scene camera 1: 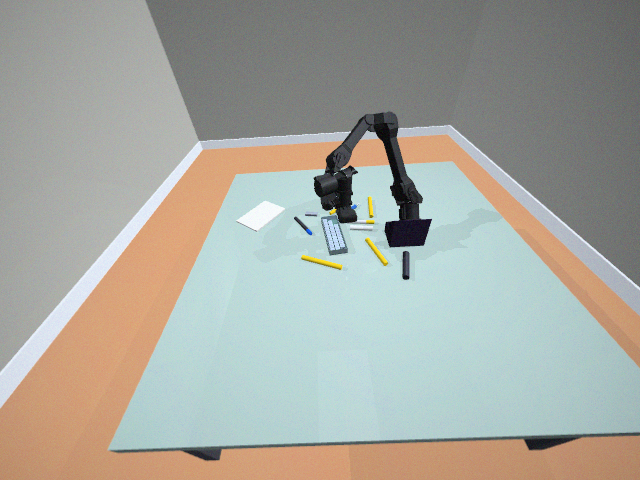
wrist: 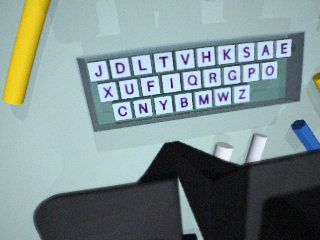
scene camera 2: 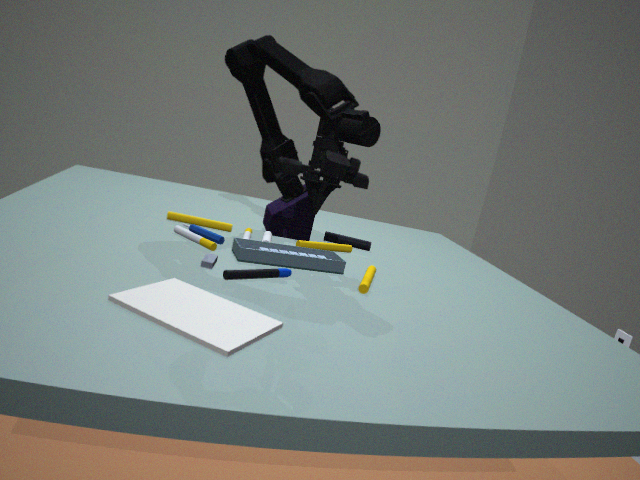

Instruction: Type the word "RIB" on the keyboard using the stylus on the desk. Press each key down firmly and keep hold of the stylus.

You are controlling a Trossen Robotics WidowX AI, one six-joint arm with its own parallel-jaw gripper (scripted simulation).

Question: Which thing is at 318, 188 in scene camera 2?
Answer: My gripper.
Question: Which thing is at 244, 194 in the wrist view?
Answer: My gripper.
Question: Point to a white pad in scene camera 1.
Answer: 257, 218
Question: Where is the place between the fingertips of my gripper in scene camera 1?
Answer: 342, 222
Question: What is my gripper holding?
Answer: Nothing.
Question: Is my gripper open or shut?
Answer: Shut.
